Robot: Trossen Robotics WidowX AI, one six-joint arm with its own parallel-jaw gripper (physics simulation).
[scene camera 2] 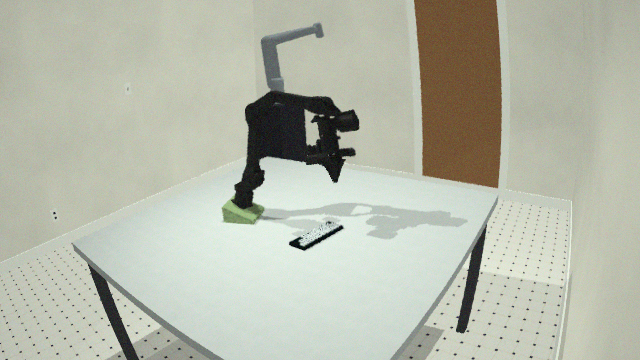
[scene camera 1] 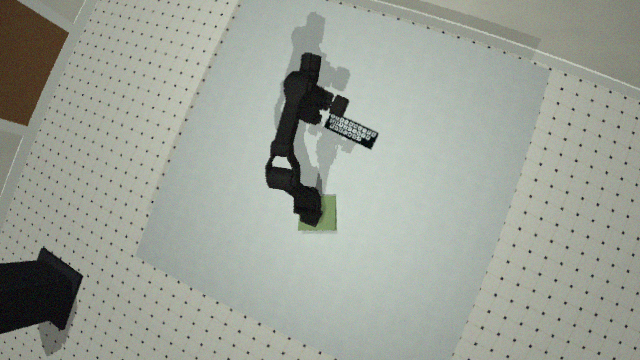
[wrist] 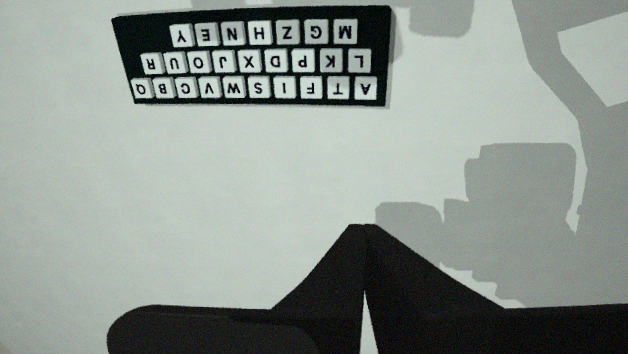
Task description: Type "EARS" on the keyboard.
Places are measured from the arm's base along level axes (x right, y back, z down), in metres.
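Pixels of known places: gripper, fingertip midpoint: (scene camera 2: 335, 182) (scene camera 1: 327, 102) (wrist: 361, 237); arm's base, link origin: (scene camera 2: 241, 203) (scene camera 1: 311, 216).
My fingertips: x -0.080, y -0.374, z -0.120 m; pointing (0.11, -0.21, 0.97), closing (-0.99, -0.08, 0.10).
For each thing: its top centre in the pictures, then the offset to it from my fingertips. Level surfaces: height alone.
- black keyboard, top centre: (wrist: 242, 62) (scene camera 2: 316, 232) (scene camera 1: 350, 129) dx +0.083, dy +0.023, dz +0.149 m
- E key, top centre: (wrist: 206, 35) dx +0.105, dy +0.044, dz +0.149 m
- R key, top centre: (wrist: 151, 64) dx +0.153, dy +0.028, dz +0.149 m
- S key, top centre: (wrist: 258, 88) dx +0.075, dy +0.004, dz +0.149 m
- pale table, surface height: dz +0.164 m
The black keyboard (scene camera 1: 352, 131) (scene camera 2: 316, 236) (wrist: 250, 47) lies flat on the table. In the wrist view its white keys are upside down: the E key (wrist: 206, 34) is in the upper row, the R key (wrist: 151, 63) at the left end of the middle row, and the S key (wrist: 258, 87) and the A key (wrist: 365, 88) in the lower row, A at the right end. My gripper (scene camera 2: 335, 181) (wrist: 361, 237) is shut and empty, points down and hangs well above the table, apart from the keyboard. In scene camera 1 its fingertips are hidden.
The arm's base stands on a green block (scene camera 1: 329, 215) (scene camera 2: 242, 214) on the pale table (scene camera 1: 425, 200) (scene camera 2: 325, 300). Behind the table, a grey arm (scene camera 2: 270, 62) stands on a black pedestal (scene camera 2: 280, 132). The arm's shadow falls across the table around the keyboard.
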